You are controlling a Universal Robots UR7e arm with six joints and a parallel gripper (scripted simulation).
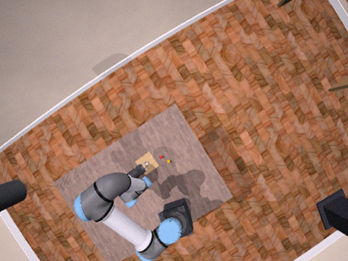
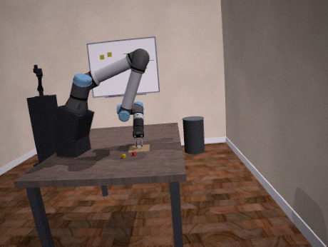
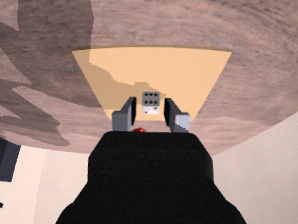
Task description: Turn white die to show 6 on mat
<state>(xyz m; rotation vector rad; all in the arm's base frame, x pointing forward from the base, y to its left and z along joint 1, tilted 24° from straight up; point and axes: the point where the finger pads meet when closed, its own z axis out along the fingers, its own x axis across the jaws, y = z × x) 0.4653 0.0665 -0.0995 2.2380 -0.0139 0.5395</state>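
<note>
My hand is 20 mm above the white die and 10 mm to the left of it. Round my hand: yellow die 180 mm to the right, 60 mm behind, 20 mm below; then red die 140 mm to the right, 20 mm below; then tan mat 30 mm below, 10 mm to the right.
</note>
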